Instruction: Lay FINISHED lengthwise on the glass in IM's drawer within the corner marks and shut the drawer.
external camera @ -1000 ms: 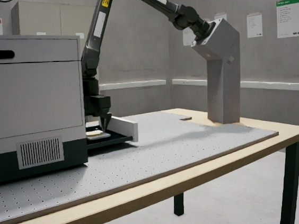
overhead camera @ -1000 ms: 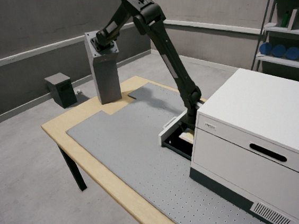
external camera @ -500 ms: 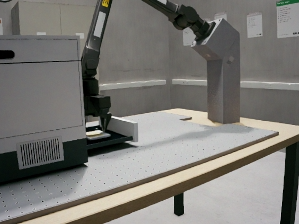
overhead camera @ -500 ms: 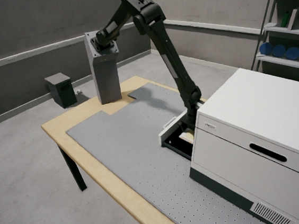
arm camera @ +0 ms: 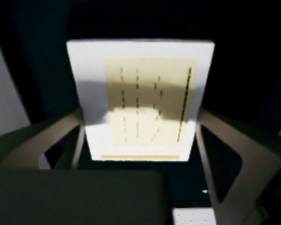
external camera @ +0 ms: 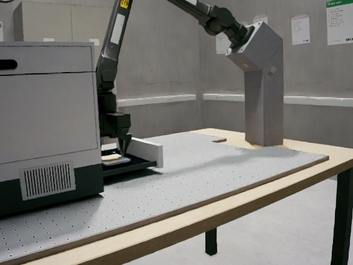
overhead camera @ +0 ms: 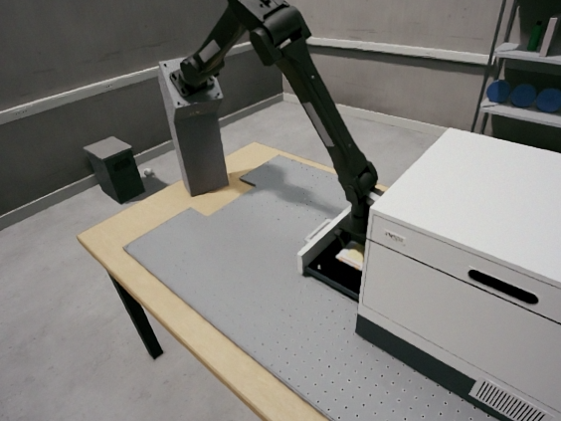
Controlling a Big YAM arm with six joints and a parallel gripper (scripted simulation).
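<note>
My hand is 10 mm to the left of the cassette and 10 mm above it. The rest, counted from my hand: drawer: 20 mm ahead.
</note>
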